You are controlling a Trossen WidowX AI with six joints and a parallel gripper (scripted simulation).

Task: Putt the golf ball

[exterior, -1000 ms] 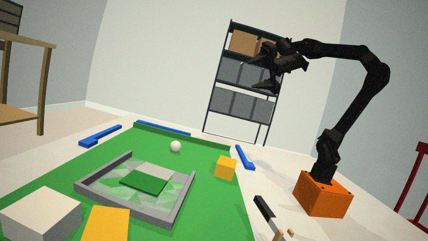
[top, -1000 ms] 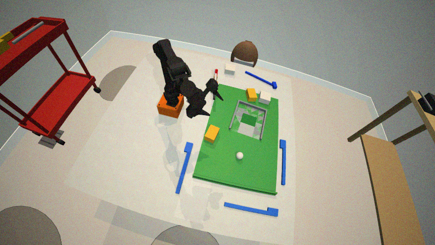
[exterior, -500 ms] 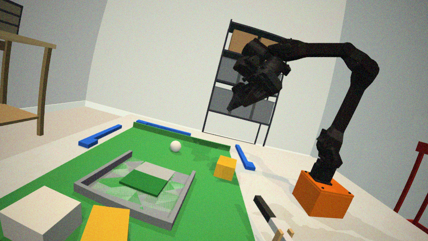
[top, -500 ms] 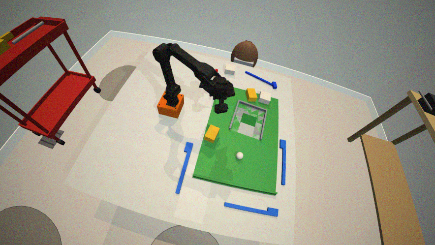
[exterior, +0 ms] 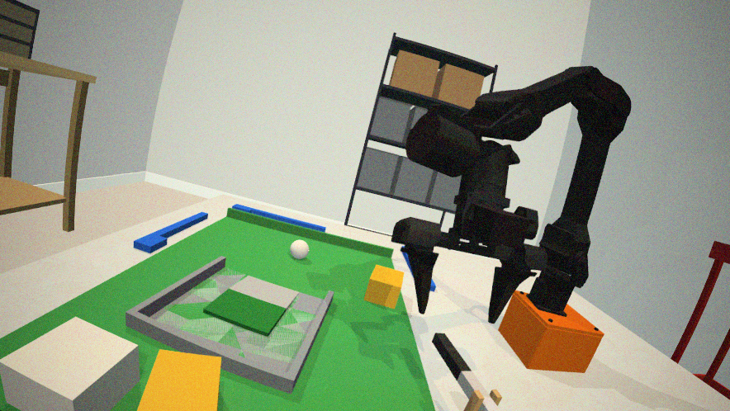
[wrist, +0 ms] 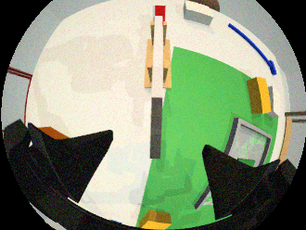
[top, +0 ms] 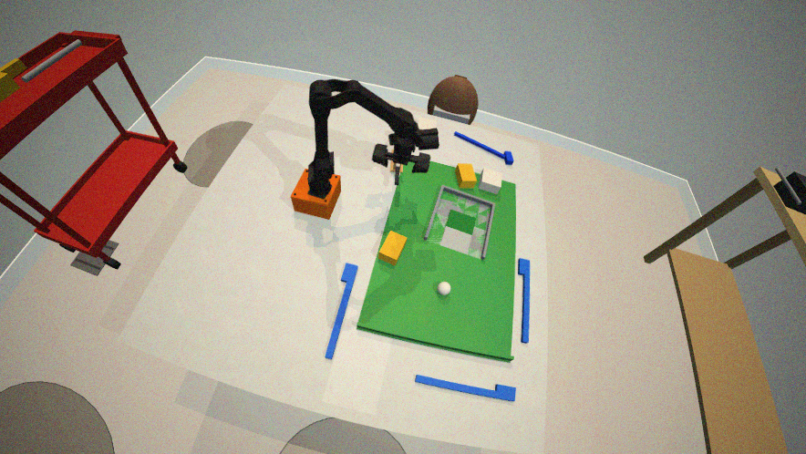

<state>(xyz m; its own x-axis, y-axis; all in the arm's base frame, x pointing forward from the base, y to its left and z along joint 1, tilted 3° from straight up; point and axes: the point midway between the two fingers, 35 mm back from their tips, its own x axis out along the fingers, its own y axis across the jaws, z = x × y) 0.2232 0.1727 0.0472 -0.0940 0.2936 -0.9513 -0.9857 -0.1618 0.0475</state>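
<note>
Right now my gripper tip is 40 mm past the putter, 120 mm to the right of it and 50 mm above it. Also, from my gripper tip: green mat 260 mm ahead, 150 mm to the right, 110 mm below; then white golf ball 280 mm ahead, 330 mm to the right, 80 mm below.
</note>
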